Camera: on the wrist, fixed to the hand. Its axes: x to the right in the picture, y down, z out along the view.
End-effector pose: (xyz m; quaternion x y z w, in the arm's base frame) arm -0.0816 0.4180 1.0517 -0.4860 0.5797 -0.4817 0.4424
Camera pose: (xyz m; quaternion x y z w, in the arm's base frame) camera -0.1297 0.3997 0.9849 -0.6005 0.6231 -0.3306 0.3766
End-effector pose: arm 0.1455 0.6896 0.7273 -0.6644 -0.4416 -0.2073 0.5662
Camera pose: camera 0.2267 0.6687 0.7177 -0.7689 -0.4397 -0.2457 0.3938
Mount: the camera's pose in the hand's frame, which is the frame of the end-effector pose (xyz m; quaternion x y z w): 0.0277 0.0715 -0.0352 -0.1911 -0.0712 -0.0101 0.9789
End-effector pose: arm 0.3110 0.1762 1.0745 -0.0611 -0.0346 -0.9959 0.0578
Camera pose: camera 0.2881 0.0996 1.0476 -0.1414 0.1517 -0.9777 0.0324
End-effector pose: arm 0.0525 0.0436 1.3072 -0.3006 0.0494 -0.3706 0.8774
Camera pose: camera 0.1059 0.0464 1.2420 -0.4888 0.0537 -0.3408 0.8013
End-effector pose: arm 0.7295 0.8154 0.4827 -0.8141 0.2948 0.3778 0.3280
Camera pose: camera 0.7073 0.7386 0.4556 -0.8357 0.1848 0.4808 0.1903
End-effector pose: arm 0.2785 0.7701 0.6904 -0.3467 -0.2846 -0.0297 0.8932
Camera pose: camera 0.3367 0.8059 0.6409 -0.5094 -0.3400 -0.0678 0.7876
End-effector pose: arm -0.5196 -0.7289 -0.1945 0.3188 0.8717 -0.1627 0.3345
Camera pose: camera -0.5048 -0.6458 -0.1931 0.2278 0.8639 -0.0188 0.4488
